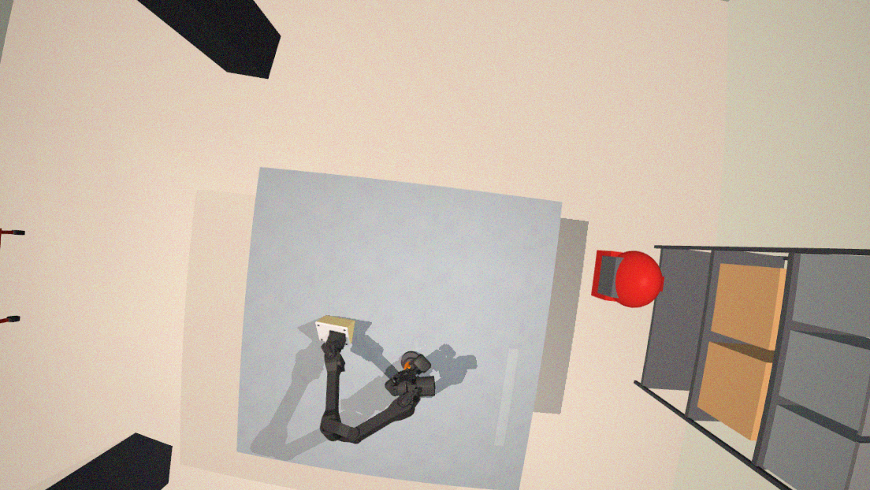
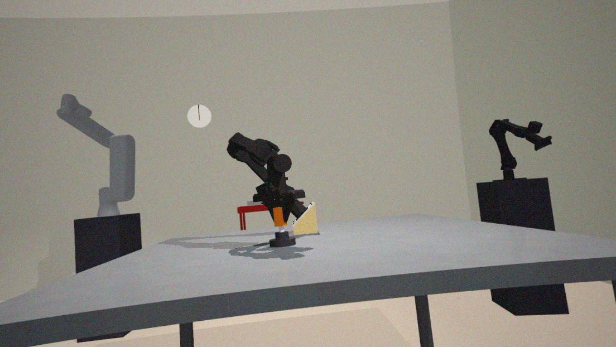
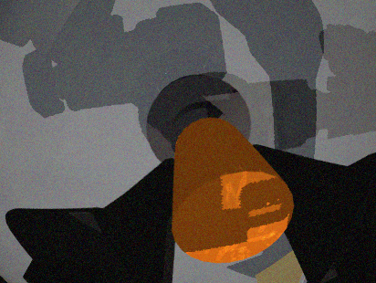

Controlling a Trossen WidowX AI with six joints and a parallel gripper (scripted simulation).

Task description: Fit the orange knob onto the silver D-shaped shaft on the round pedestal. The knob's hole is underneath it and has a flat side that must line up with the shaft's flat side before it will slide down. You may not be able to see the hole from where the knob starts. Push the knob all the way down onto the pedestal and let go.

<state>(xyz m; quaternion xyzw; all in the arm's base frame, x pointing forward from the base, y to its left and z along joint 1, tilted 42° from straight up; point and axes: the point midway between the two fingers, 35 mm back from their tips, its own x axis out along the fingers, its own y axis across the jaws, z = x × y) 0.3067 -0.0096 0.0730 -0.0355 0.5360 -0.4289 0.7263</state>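
The round black pedestal lies 40 mm below my gripper tip. Round my gripper tip: orange knob: 30 mm above.
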